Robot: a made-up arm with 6 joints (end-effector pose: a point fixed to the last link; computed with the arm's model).
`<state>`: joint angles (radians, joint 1 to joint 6).
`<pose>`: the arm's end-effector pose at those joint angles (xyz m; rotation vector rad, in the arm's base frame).
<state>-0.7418 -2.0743 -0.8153 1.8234 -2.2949 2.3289</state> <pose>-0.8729 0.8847 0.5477 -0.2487 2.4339 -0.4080</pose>
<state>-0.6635 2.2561 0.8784 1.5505 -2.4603 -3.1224</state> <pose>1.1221 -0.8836 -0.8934 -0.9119 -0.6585 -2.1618</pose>
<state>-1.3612 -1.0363 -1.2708 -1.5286 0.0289 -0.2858</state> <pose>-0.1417 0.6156 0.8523 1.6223 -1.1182 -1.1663</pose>
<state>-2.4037 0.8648 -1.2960 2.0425 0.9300 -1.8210</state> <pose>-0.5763 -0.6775 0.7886 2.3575 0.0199 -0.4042</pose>
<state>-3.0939 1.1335 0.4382 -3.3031 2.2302 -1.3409</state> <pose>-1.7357 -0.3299 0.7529 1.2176 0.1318 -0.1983</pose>
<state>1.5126 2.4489 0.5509 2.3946 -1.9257 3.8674</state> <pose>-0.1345 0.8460 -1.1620 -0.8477 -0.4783 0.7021</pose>
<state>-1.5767 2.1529 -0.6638 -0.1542 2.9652 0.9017</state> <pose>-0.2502 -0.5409 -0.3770 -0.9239 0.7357 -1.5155</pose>
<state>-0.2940 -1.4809 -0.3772 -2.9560 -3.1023 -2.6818</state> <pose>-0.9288 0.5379 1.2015 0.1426 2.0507 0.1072</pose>
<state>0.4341 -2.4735 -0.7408 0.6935 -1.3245 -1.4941</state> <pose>-0.9253 -0.6409 0.0543 1.5190 -0.5119 0.0688</pose>
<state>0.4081 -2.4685 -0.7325 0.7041 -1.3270 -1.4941</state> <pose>-0.9509 -0.6187 0.0573 1.5127 -0.5395 0.0397</pose>
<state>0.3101 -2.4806 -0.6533 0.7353 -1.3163 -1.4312</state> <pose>-1.0516 -0.5317 0.0192 1.4517 -0.7093 -0.0222</pose>
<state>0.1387 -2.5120 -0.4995 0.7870 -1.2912 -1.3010</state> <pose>-1.1994 -0.3456 -0.0794 1.3064 -1.0160 -0.1353</pose>
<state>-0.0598 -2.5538 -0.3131 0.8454 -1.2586 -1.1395</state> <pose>-1.3037 -0.0881 -0.2278 1.0921 -1.3589 -0.2902</pose>
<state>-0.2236 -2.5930 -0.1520 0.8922 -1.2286 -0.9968</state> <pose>-1.3212 0.1395 -0.3764 0.8832 -1.6292 -0.4348</pose>
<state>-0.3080 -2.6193 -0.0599 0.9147 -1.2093 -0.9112</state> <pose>-1.3002 0.2536 -0.4707 0.7595 -1.7721 -0.5135</pose>
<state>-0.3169 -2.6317 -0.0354 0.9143 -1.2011 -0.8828</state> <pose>-1.2897 0.2624 -0.5025 0.7310 -1.8060 -0.5208</pose>
